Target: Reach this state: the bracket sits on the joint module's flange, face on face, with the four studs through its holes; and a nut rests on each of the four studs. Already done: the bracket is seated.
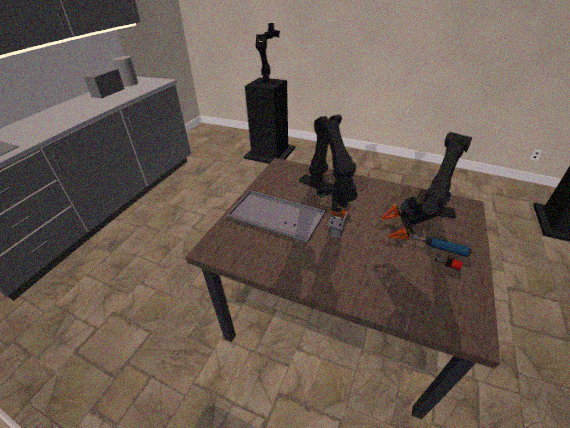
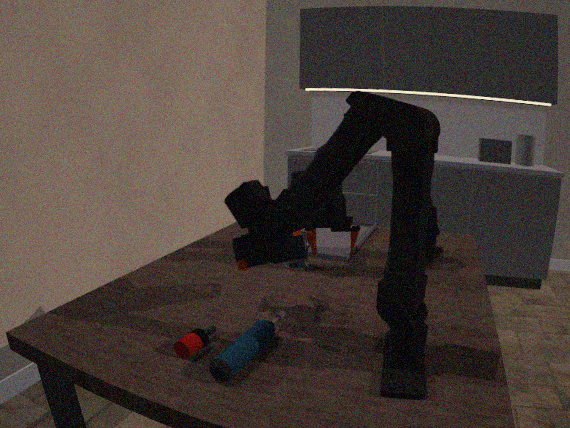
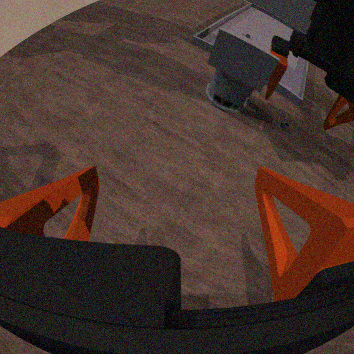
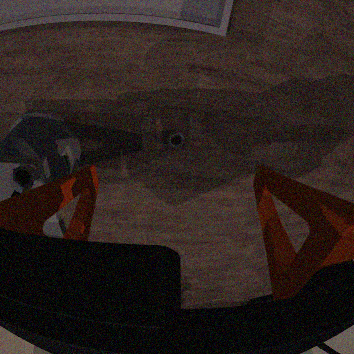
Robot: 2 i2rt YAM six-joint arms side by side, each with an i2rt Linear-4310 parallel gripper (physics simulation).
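Places are measured from the left arm's base along level axes (x ahead, y left, z up), in centimetres.
Pixels of known places: left gripper, fingertip midpoint: [image 1: 384, 227] [image 3: 176, 175]; right gripper, fingertip midpoint: [image 1: 340, 213] [image 2: 333, 256] [image 3: 296, 111] [image 4: 175, 173]; left arm's base, link origin: [image 2: 403, 364]; right arm's base, link origin: [image 1: 316, 184].
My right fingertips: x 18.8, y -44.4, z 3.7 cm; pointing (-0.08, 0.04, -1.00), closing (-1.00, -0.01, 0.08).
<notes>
For each thing: its top centre in the pictures, then the offset to it from my right fingertips.
- joint module, top centre: [image 3: 245, 56] [image 1: 337, 220] dx +9.8, dy -0.1, dz +3.8 cm
- dark round shape, top centre: [image 4: 16, 186] dx +6.9, dy -2.8, dz +4.0 cm
- loose nut, top centre: [image 4: 175, 140] [image 3: 286, 124] dx -0.2, dy -0.4, dz -3.2 cm
- shallow tray, top centre: [image 3: 270, 33] [image 2: 331, 234] [image 1: 276, 212] dx +5.0, dy -29.9, dz -2.1 cm
- blue-handled tool, top centre: [image 2: 253, 330] [image 1: 442, 240] dx +7.0, dy +45.2, dz +0.4 cm
The bracket [image 1: 337, 222] [image 3: 242, 59] [image 4: 7, 176] sits on the joint module [image 3: 231, 91] [image 4: 42, 142]. A dark round shape [image 4: 22, 175], apparently a nut on a stud, shows on the bracket; the other studs are too small or hidden to judge. A loose nut [image 4: 176, 139] [image 3: 284, 125] lies on the table beside the module. My right gripper [image 4: 175, 173] [image 3: 296, 111] [image 2: 333, 255] is open and empty, above the table near that nut, with one finger close to the bracket. My left gripper [image 3: 176, 175] [image 1: 387, 227] is open and empty, apart from the bracket.
A shallow tray [image 1: 267, 232] lies beside the bracket, with small dark dots [image 1: 286, 223] in it, too small to identify surely. A blue-handled tool [image 1: 449, 247] [image 2: 246, 349] and a short red-handled one [image 1: 455, 263] [image 2: 190, 344] lie near the left arm.
</notes>
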